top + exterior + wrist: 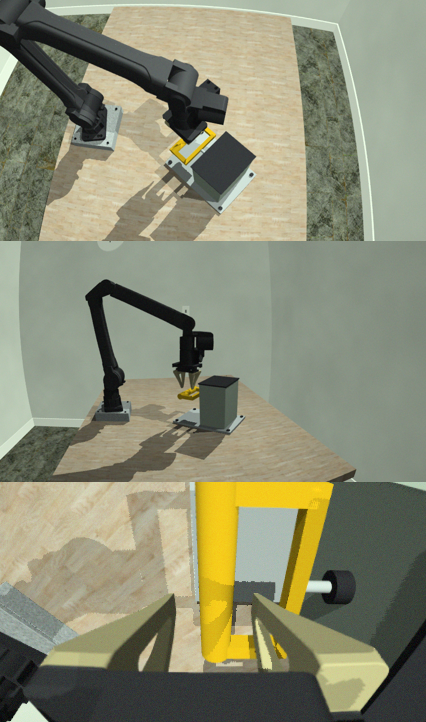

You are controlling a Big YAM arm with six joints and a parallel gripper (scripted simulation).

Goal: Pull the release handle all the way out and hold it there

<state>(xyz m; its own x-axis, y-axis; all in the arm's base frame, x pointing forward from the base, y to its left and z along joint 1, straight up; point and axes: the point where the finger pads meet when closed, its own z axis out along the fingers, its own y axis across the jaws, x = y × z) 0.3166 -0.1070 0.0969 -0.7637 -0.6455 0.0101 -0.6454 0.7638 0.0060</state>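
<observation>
Right now my hand is 4 cm short of the release handle, 4 cm to the left of it and 2 cm above it. The rest, counted from my hand: bolted base plate 6 cm ahead, 7 cm to the right, 13 cm below.
</observation>
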